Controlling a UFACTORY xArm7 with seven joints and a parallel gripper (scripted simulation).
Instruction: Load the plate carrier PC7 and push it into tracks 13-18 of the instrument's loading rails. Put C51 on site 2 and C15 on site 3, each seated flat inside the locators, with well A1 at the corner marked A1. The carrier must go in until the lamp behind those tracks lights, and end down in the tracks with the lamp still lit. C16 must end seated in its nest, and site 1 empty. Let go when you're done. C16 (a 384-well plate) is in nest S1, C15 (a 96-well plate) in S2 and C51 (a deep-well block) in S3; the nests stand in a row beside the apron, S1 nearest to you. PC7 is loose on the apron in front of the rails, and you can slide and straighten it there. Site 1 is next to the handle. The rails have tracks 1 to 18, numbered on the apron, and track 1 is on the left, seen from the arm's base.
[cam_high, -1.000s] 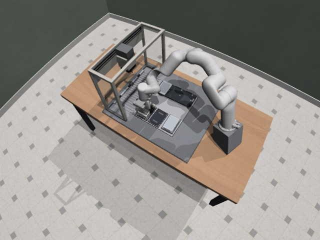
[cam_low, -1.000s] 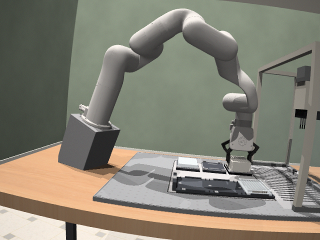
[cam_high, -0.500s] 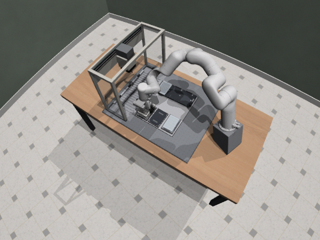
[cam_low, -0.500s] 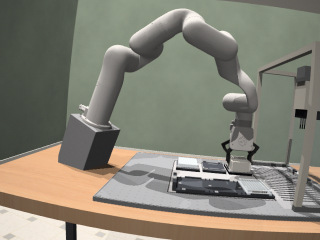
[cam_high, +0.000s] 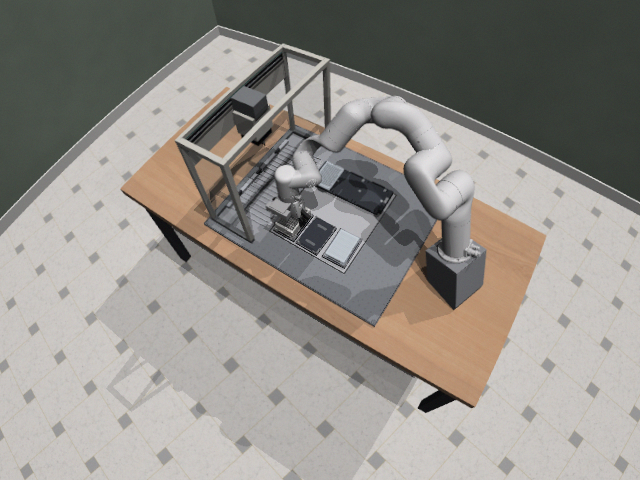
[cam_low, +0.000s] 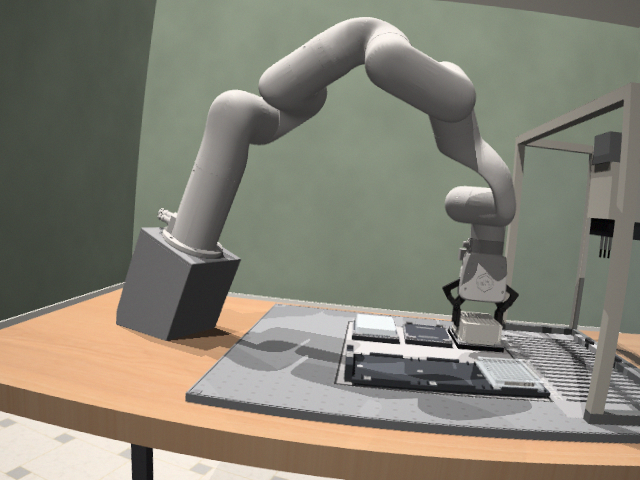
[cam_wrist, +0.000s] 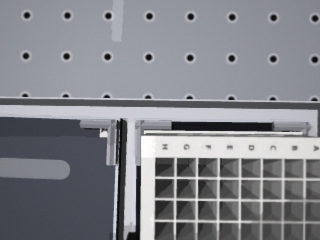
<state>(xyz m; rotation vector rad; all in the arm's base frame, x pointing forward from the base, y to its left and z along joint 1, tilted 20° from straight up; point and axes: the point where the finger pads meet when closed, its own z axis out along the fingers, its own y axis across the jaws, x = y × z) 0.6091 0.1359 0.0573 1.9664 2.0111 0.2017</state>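
The nest s3 lies 4 cm below my hand. Round my hand: nest S2: 11 cm behind, 4 cm below; then 384-well plate C16: 22 cm behind, 2 cm below; then deep-well block C51: 1 cm below.
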